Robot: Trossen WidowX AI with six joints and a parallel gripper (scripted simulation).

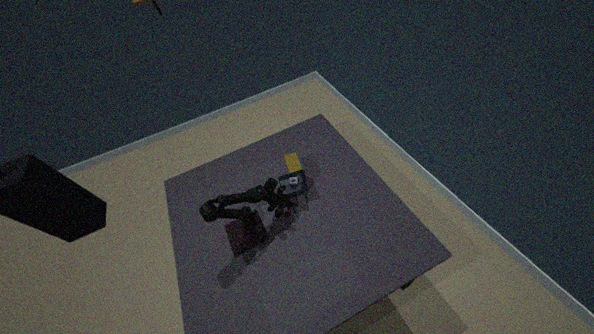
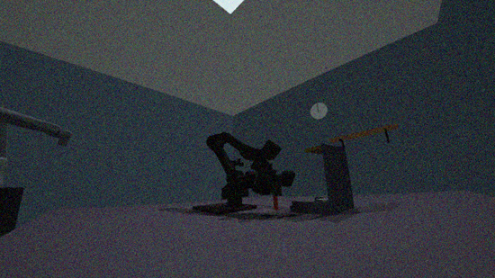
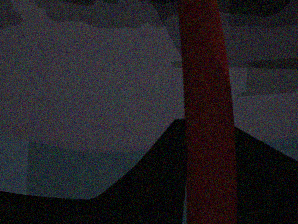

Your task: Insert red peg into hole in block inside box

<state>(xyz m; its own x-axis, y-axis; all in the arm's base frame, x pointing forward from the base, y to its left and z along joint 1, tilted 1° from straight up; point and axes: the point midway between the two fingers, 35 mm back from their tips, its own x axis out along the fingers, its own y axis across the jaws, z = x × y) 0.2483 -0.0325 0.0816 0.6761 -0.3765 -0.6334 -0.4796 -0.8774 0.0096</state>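
The yellow roof lies 11 cm ahead of my gripper tip, 17 cm to the left of it and 15 cm above it. The rest, counted from my gripper tip: red peg: 2 cm behind, 1 cm to the left, 1 cm below.
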